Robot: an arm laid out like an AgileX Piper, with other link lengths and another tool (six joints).
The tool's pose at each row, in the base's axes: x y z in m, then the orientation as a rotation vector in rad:
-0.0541 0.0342 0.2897 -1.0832 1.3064 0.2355
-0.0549 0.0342 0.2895 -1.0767 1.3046 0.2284
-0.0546 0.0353 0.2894 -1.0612 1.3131 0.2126
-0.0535 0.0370 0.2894 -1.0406 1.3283 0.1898
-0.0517 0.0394 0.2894 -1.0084 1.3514 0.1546
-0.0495 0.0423 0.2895 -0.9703 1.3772 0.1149
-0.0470 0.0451 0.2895 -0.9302 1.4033 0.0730
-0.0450 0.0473 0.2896 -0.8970 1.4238 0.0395
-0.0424 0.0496 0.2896 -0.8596 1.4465 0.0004
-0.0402 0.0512 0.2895 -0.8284 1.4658 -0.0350
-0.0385 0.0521 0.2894 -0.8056 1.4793 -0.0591
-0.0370 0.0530 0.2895 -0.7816 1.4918 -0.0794
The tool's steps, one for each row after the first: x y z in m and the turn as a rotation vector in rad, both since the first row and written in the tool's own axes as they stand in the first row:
-0.0001 0.0007 -0.0005 0.0089 -0.0007 -0.0019
-0.0004 0.0011 0.0005 0.0281 0.0078 0.0001
-0.0007 0.0012 0.0025 0.0540 0.0232 0.0036
-0.0011 0.0012 0.0055 0.0941 0.0470 0.0091
-0.0017 0.0012 0.0091 0.1402 0.0738 0.0162
-0.0021 0.0009 0.0128 0.1885 0.1021 0.0232
-0.0025 0.0006 0.0157 0.2275 0.1247 0.0294
-0.0026 0.0001 0.0192 0.2720 0.1511 0.0354
-0.0025 -0.0006 0.0218 0.3100 0.1751 0.0391
-0.0023 -0.0012 0.0236 0.3368 0.1917 0.0426
-0.0022 -0.0018 0.0252 0.3626 0.2058 0.0485

